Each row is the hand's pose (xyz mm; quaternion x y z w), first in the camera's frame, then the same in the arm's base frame.
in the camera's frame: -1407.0 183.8 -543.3 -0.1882 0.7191 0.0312 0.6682
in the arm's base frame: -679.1 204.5 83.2 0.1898 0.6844 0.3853 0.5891
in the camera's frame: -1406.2 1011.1 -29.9 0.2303 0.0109 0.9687 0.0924
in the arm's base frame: -463.5 188.1 1032.5 -0.3530 0.4642 -0.8123 0.0098
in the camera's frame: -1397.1 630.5 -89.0 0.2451 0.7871 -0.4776 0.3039
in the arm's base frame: -523.8 44.5 680.1 0.3283 0.9419 -0.0588 0.0403
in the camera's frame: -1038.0 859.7 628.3 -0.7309 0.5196 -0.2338 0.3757
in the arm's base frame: -18.4 -429.2 1145.0 -0.4574 0.6246 0.1269 0.6202
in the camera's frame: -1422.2 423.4 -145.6 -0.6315 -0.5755 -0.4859 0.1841
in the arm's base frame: -590.0 -14.6 483.0 -0.5232 -0.2192 -0.6369 0.5221
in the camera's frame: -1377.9 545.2 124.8 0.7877 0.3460 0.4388 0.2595
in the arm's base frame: -482.6 -181.0 708.1 -0.8654 -0.0902 -0.4539 0.1922
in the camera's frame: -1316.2 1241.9 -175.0 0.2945 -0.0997 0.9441 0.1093
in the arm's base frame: -364.2 436.3 1137.0 -0.4111 0.5473 -0.7289 0.0152
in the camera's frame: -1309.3 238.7 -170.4 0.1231 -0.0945 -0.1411 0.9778
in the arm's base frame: -513.0 -80.5 290.1 0.5703 0.0945 -0.2077 0.7891
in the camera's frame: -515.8 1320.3 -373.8 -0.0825 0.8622 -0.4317 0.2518
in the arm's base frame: 393.9 699.2 930.8 0.0273 0.9868 0.0559 0.1498
